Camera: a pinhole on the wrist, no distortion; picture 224 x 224 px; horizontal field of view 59.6 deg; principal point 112.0 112.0 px. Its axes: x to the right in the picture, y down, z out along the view. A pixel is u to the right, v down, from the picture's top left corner.
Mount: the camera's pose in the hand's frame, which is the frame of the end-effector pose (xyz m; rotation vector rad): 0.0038 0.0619 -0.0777 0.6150 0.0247 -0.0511
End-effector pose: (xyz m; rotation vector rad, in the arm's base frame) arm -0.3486 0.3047 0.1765 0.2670 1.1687 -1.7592
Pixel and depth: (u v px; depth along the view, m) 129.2 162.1 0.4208
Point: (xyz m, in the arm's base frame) -0.3499 0.0200 0.3690
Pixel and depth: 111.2 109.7 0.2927
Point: -0.3906 0.1819 0.3201
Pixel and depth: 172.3 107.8 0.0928
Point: -0.3621 0.2880 0.1505
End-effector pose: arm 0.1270 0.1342 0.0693 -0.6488 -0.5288 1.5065
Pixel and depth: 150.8 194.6 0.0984
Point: 0.0817 0.1605 0.0601
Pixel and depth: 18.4 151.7 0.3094
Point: 0.0210 0.0128 0.2782
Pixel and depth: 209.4 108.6 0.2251
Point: 0.1158 0.2607 0.1845
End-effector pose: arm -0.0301 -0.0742 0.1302 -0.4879 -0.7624 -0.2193
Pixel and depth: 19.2 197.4 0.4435
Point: -0.4213 0.1062 0.2541
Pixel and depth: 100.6 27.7 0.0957
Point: -0.0281 -0.1089 0.1227
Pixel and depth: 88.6 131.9 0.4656
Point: -0.3239 -0.0520 0.3604
